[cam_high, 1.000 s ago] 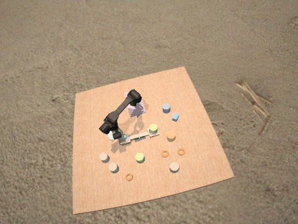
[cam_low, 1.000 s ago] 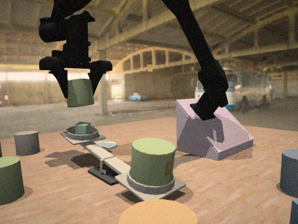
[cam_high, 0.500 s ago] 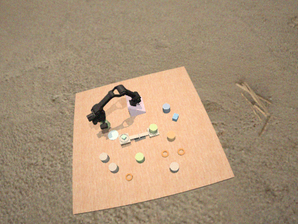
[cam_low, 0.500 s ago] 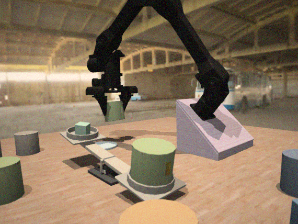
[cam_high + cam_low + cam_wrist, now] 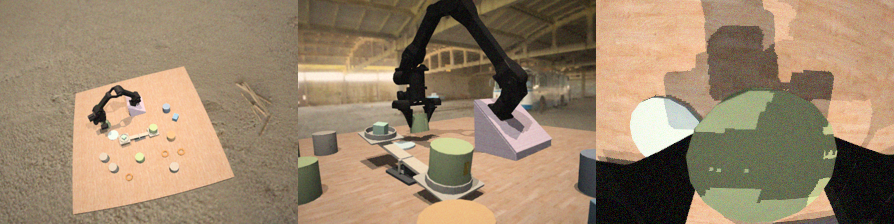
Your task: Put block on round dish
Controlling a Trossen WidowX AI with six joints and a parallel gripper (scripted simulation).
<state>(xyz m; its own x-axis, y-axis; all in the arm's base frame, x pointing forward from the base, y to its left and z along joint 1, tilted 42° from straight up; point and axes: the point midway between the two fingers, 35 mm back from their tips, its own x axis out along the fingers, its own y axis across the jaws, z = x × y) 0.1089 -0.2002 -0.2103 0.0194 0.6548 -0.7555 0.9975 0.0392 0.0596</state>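
My gripper tip is now 20 cm short of the small block, 15 cm to the right of it and 3 cm below it. From my gripper tip the other things lie so: pale round dish (10 cm ahead, 5 cm below, 4 cm to the left); small balance (27 cm to the left, 20 cm ahead, 1 cm below); blue cylinder (60 cm to the left, 2 cm below, 1 cm ahead).
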